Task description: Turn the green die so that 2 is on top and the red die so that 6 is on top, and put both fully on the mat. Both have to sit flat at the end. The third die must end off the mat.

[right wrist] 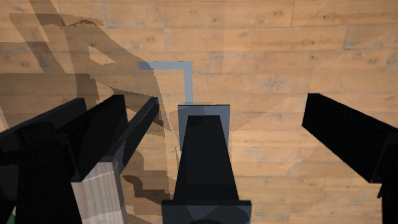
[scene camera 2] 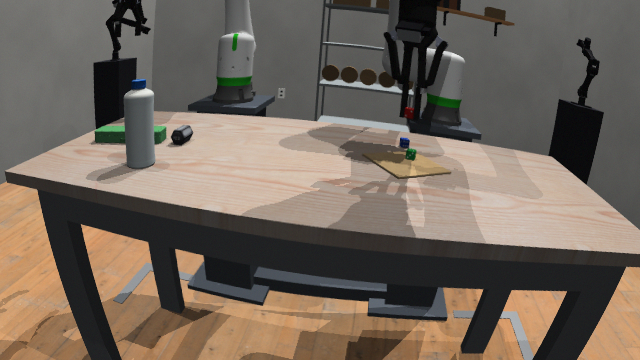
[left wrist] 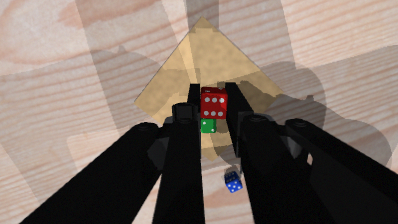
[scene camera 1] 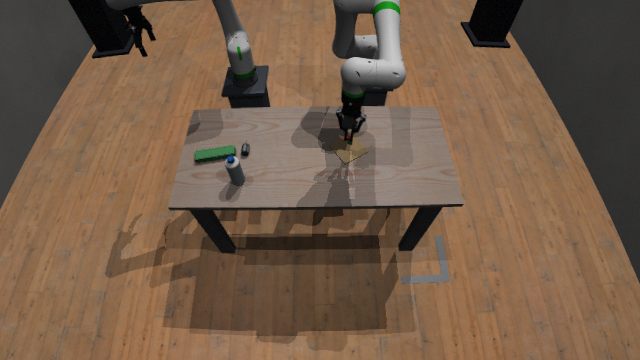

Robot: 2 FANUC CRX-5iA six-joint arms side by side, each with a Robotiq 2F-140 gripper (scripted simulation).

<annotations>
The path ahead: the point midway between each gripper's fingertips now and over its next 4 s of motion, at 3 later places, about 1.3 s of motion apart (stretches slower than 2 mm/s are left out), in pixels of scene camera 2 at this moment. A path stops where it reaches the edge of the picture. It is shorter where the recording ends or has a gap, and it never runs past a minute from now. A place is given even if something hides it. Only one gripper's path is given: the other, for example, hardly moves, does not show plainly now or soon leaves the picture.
My left gripper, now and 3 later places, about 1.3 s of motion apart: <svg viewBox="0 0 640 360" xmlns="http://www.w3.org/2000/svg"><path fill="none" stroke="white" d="M409 117L404 163L404 163L410 111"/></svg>
</annotations>
